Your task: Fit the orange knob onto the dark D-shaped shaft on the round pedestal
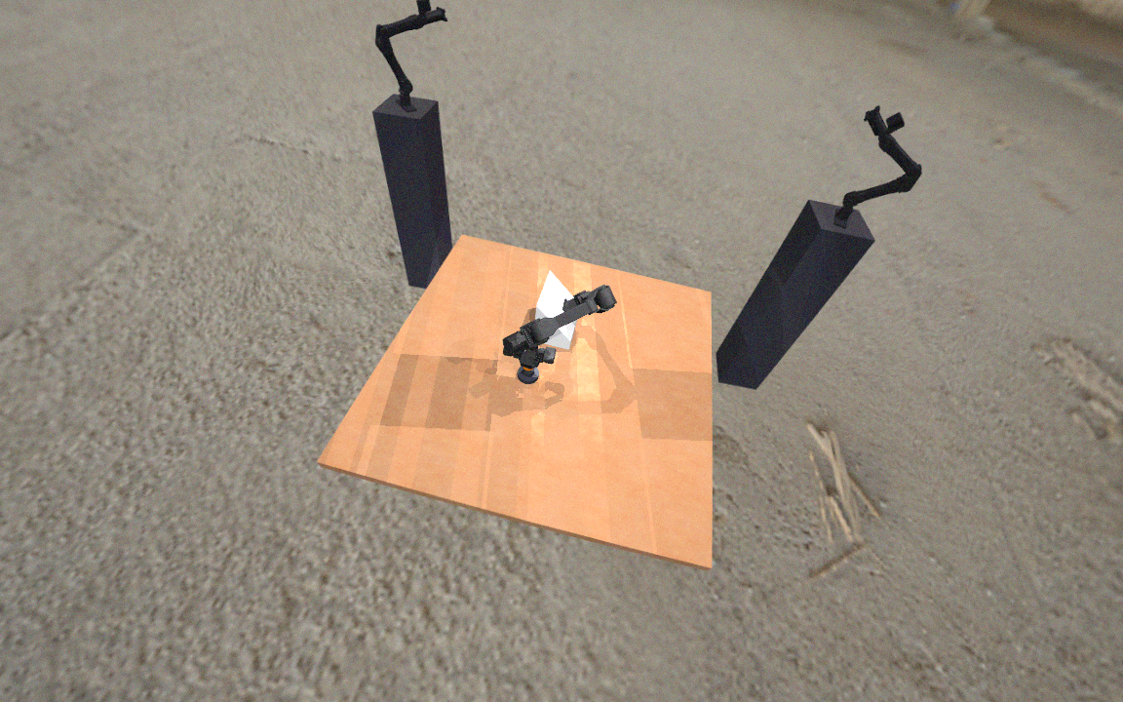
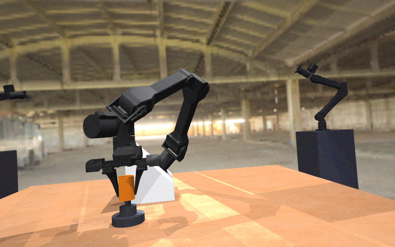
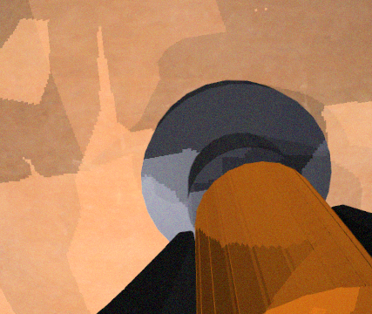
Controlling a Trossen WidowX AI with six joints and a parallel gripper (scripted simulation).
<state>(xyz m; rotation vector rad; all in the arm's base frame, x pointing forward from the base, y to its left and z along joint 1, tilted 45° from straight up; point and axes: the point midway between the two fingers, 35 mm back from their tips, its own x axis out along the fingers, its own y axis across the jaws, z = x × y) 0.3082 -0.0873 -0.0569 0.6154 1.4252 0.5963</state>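
Now: gripper tip 20 mm below the knob. From my gripper tip the other things lie so: pedestal: 40 mm below.
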